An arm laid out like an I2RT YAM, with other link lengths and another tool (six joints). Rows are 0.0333 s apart.
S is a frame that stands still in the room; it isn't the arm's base.
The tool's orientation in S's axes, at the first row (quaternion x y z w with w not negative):
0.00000 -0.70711 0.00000 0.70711
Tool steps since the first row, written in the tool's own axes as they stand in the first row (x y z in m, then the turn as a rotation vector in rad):
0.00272 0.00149 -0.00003 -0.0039 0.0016 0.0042
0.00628 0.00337 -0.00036 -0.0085 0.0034 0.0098
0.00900 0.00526 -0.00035 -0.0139 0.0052 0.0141
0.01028 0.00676 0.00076 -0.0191 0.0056 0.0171
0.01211 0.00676 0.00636 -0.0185 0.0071 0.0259
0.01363 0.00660 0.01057 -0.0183 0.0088 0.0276
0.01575 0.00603 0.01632 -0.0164 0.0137 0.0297
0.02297 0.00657 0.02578 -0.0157 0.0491 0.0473
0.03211 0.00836 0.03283 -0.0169 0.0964 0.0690
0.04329 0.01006 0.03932 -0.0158 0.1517 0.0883
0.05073 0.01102 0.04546 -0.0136 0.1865 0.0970
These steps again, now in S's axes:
0.00003 0.00149 0.00272 -0.0042 0.0016 -0.0039
0.00036 0.00337 0.00628 -0.0098 0.0034 -0.0085
0.00035 0.00526 0.00900 -0.0141 0.0052 -0.0139
-0.00076 0.00676 0.01028 -0.0171 0.0056 -0.0191
-0.00636 0.00676 0.01211 -0.0259 0.0071 -0.0185
-0.01057 0.00660 0.01363 -0.0276 0.0088 -0.0183
-0.01632 0.00603 0.01575 -0.0297 0.0137 -0.0164
-0.02578 0.00657 0.02297 -0.0473 0.0491 -0.0157
-0.03283 0.00836 0.03211 -0.0690 0.0964 -0.0169
-0.03932 0.01006 0.04329 -0.0883 0.1517 -0.0158
-0.04546 0.01102 0.05073 -0.0970 0.1865 -0.0136

